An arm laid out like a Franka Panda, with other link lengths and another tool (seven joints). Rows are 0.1 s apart.
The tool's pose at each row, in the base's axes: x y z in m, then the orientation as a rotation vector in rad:
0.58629 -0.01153 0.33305 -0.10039 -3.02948 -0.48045
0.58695 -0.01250 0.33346 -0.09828 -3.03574 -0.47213
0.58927 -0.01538 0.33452 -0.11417 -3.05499 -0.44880
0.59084 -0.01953 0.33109 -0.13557 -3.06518 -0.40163
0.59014 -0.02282 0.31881 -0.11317 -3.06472 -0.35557
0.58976 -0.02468 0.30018 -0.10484 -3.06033 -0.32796
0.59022 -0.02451 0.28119 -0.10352 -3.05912 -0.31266
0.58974 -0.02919 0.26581 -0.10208 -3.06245 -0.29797
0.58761 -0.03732 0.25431 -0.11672 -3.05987 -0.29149
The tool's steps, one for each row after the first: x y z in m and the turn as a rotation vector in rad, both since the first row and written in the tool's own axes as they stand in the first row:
-0.00067 -0.00074 -0.00073 0.00587 -0.00476 -0.00203
-0.00305 -0.00298 -0.00277 0.02179 -0.02282 0.00580
-0.00511 -0.00785 -0.00091 0.05222 -0.03052 0.01964
-0.00560 -0.01478 0.00976 0.08248 -0.02248 0.00755
-0.00684 -0.02228 0.02687 0.10038 -0.01469 0.00416
-0.00885 -0.02790 0.04491 0.11028 -0.01212 0.00414
-0.00987 -0.03709 0.05807 0.11996 -0.01410 0.00321
-0.00913 -0.04849 0.06658 0.12370 -0.01310 0.01323

